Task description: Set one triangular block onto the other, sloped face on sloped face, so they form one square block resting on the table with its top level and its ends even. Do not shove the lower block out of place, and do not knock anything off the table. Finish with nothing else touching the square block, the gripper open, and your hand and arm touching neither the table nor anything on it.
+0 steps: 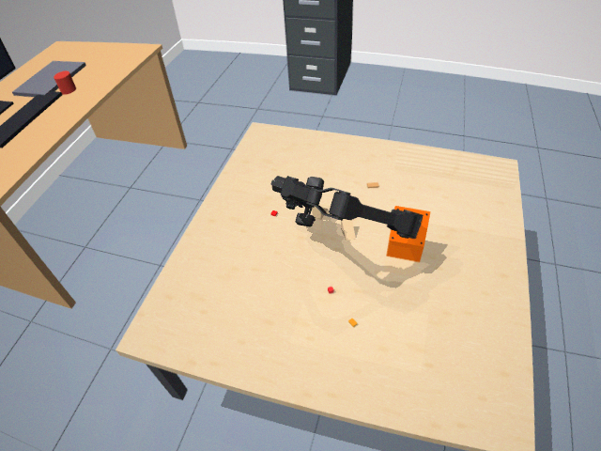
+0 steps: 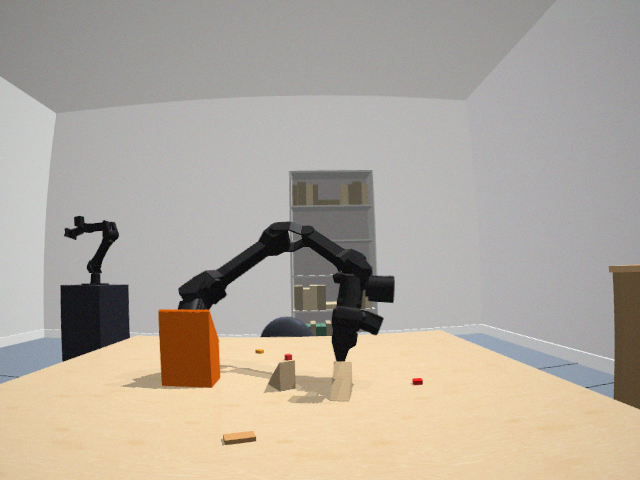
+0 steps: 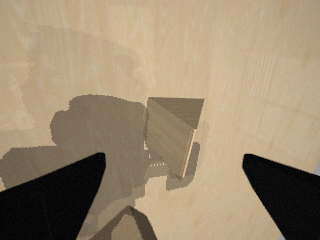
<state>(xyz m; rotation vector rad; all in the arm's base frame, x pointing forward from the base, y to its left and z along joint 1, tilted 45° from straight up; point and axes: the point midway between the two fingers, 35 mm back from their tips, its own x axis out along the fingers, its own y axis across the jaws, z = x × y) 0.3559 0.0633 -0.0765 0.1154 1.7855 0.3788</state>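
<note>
Now: the triangular block 4 cm below my gripper tip and 2 cm to the right of it. Round my gripper tip: brown piece (27 cm to the right, 15 cm behind, 6 cm below); then orange piece (38 cm to the left, 28 cm behind, 6 cm below).
</note>
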